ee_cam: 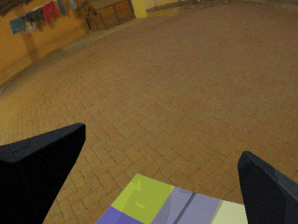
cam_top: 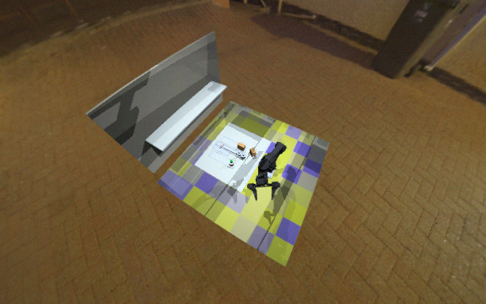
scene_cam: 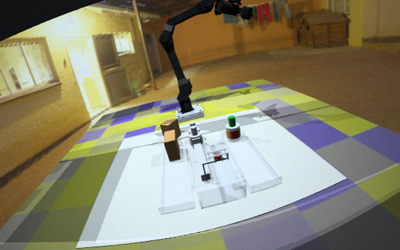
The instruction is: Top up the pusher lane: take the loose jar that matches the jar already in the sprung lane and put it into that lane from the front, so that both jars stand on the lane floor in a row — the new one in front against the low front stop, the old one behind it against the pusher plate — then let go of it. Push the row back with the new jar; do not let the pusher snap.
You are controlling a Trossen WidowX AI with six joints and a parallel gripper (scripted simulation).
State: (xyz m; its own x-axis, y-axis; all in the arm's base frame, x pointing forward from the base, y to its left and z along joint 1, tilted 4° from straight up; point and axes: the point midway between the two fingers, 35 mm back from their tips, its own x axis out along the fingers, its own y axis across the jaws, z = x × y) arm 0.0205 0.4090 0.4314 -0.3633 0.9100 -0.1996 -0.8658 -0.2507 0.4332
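My gripper tip is 35 cm short of the tan box, 56 cm to the left of it and 43 cm above it. From my gripper tip the other things lie so: pusher mechanism (46 cm ahead, 46 cm to the right, 42 cm below).
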